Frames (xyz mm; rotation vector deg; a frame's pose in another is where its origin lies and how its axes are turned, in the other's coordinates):
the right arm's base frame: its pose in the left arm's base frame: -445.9 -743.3 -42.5 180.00 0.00 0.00
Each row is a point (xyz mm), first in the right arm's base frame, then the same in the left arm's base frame.
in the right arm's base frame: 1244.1 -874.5 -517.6
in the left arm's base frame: 798.2 131.2 475.1
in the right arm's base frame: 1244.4 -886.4 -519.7
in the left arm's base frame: 798.5 143.1 477.2
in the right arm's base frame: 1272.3 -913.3 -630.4
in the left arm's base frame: 826.4 170.0 587.9
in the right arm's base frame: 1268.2 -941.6 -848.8
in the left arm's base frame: 822.3 198.3 806.3
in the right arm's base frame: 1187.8 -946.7 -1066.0
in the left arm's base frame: 741.9 203.4 1023.5
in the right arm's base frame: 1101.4 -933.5 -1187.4
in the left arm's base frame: 655.5 190.2 1144.9
